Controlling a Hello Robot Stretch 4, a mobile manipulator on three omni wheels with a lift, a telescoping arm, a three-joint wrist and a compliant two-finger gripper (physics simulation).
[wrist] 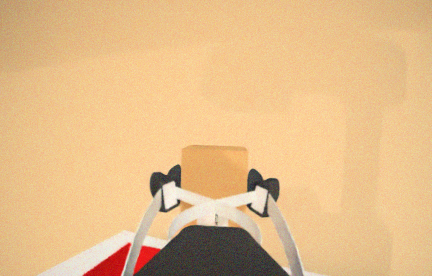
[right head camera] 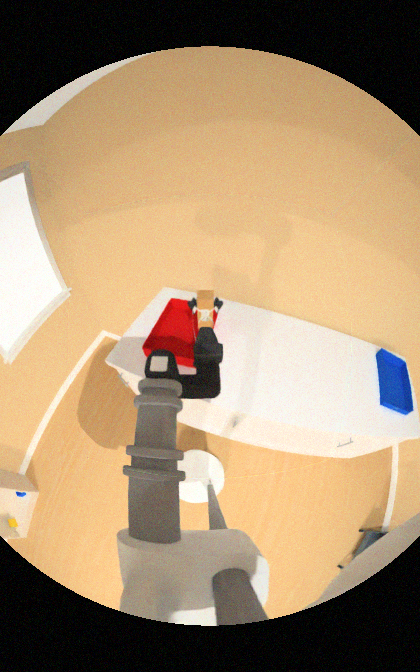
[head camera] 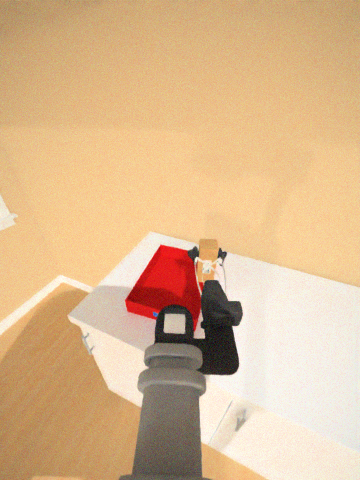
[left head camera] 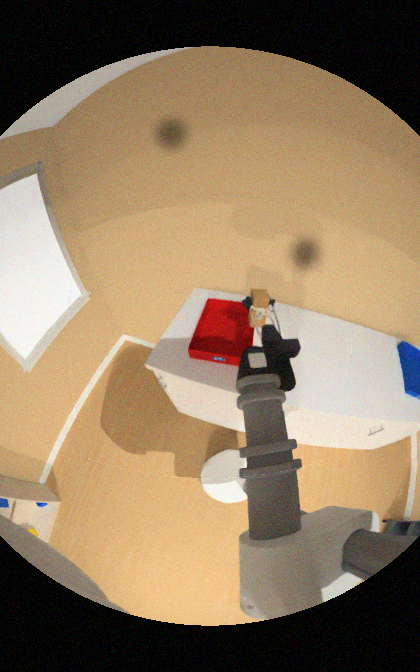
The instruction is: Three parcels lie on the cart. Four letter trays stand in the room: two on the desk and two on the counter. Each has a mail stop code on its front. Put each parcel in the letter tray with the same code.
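Places are measured from the robot's base along level axes (x down, y back, z left), in millimetres.
Pixels of known places: gripper, fingertip midpoint: [wrist: 215,181] [head camera: 206,249].
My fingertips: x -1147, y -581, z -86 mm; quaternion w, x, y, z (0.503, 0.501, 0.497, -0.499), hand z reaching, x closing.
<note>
Ahead of a thing's pixels: the offset from my fingertips to its top centre. Level surfaces: height alone.
My gripper [head camera: 207,255] [left head camera: 258,303] [right head camera: 205,304] [wrist: 215,181] is shut on a tan box-shaped parcel {dx -36, dy +23, dz +0 mm} [head camera: 208,246] [left head camera: 259,296] [right head camera: 205,297] [wrist: 215,167], which stands out beyond the fingertips. Its label is mostly hidden by the fingers. In the head views the gripper and parcel appear over the right side of the red letter tray {dx +201, dy -80, dz +97 mm} [head camera: 167,275] [left head camera: 225,327] [right head camera: 172,325] [wrist: 107,262], above the counter {dx +264 mm} [head camera: 300,340] [left head camera: 330,365] [right head camera: 300,370]. The red tray's blue code label is too small to read. A blue letter tray [left head camera: 411,367] [right head camera: 394,382] stands at the counter's right end.
The wall rises behind the counter. A window [left head camera: 35,265] [right head camera: 30,260] is at the left. A pale surface [left head camera: 32,517] [right head camera: 15,505] with small blue and yellow things shows at the lower left. A dark cart-like object [right head camera: 370,542] stands at the lower right. A white disc [left head camera: 225,477] [right head camera: 202,477] lies below the arm.
</note>
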